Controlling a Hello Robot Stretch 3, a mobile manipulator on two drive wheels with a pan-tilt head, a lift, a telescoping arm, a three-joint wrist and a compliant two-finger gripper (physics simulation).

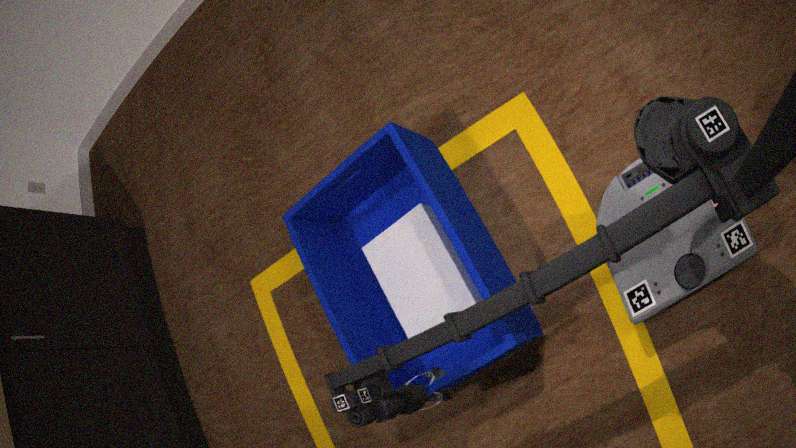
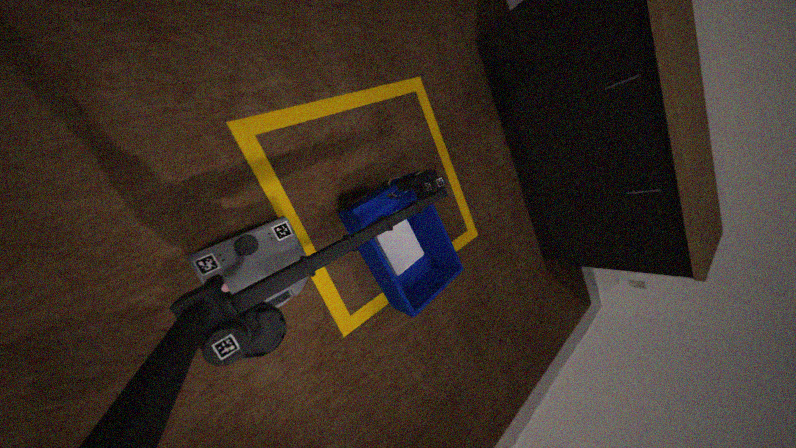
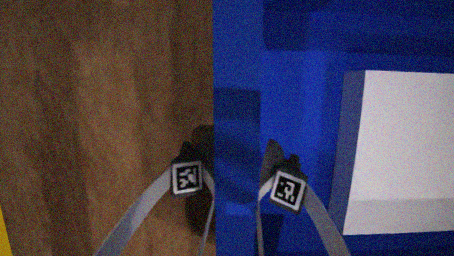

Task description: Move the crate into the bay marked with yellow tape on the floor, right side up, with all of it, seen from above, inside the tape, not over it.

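Pixels of known places: robot's base, origin of its link: [image 1: 687,269] [image 2: 246,244].
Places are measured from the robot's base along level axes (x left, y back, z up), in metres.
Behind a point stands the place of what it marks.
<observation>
The blue crate [image 1: 473,222] {x -0.441, y 0.362, z 0.072 m} [image 2: 442,239] {x -0.825, y 0.393, z 0.186 m} [image 3: 237,65] {x -0.707, y 0.021, z 0.220 m} is right side up, with a white block [image 1: 414,272] {x -0.639, y 0.327, z 0.072 m} [image 2: 401,250] {x -0.626, y 0.362, z 0.071 m} [image 3: 405,140] {x -0.654, y 0.229, z 0.071 m} inside. Its gripped end and most of its length are within the yellow tape outline [image 1: 559,183] {x -0.211, y 0.354, z 0.001 m} [image 2: 328,106] {x -0.601, y -0.457, z 0.001 m} [image 3: 4,235] {x -0.355, y -0.421, z 0.001 m}. Its far end extends across one tape strip to outside the bay. My gripper [image 1: 438,385] {x -0.642, y 0.030, z 0.141 m} [image 2: 393,189] {x -0.642, y 0.030, z 0.141 m} [image 3: 240,153] {x -0.642, y 0.030, z 0.141 m} is shut on the crate's near end wall, one finger outside and one inside. Whether the crate's bottom touches the floor is unclear. My arm hides part of the crate.
My grey base [image 1: 657,267] {x -0.066, y 0.041, z 0.160 m} [image 2: 267,244] {x -0.062, y 0.025, z 0.160 m} stands against the tape's side strip, partly over it. A dark cabinet [image 1: 83,278] {x -1.850, y 0.840, z 0.432 m} [image 2: 584,139] {x -1.841, y 0.220, z 0.521 m} stands beyond the opposite side strip. A pale wall [image 1: 55,111] {x -2.189, y 2.008, z 0.375 m} [image 2: 696,361] {x -2.111, y 2.010, z 0.759 m} meets the floor beyond the crate's far end.
</observation>
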